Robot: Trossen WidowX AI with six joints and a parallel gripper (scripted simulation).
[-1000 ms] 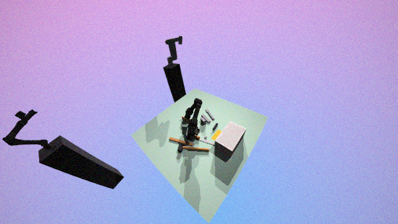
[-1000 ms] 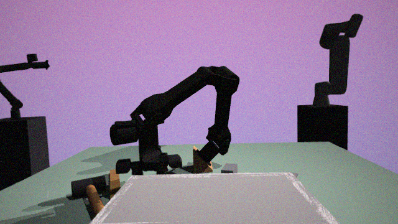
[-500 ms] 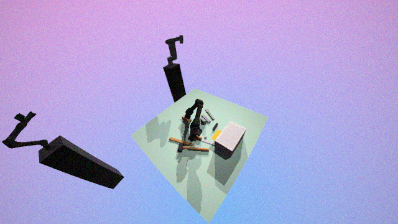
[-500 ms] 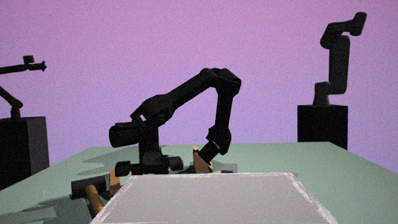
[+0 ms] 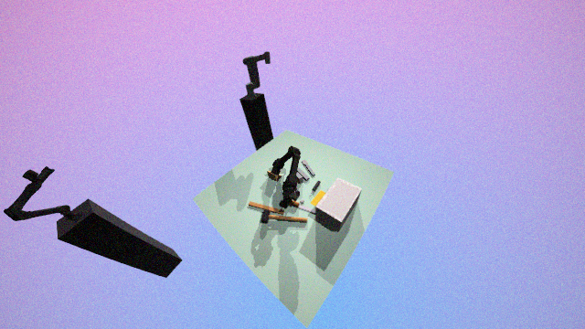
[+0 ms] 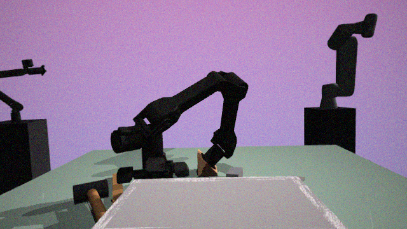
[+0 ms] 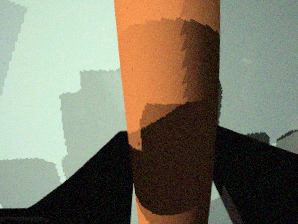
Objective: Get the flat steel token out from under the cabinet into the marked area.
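The small grey piece is 80 mm ahead of my gripper tip and 50 mm to the left of it. From my gripper tip the other things lie so: grey tool (420 mm to the left, 70 mm behind); then flat wooden stick (140 mm behind, 130 mm to the right); then grey block (230 mm to the left, 50 mm behind, 30 mm above).
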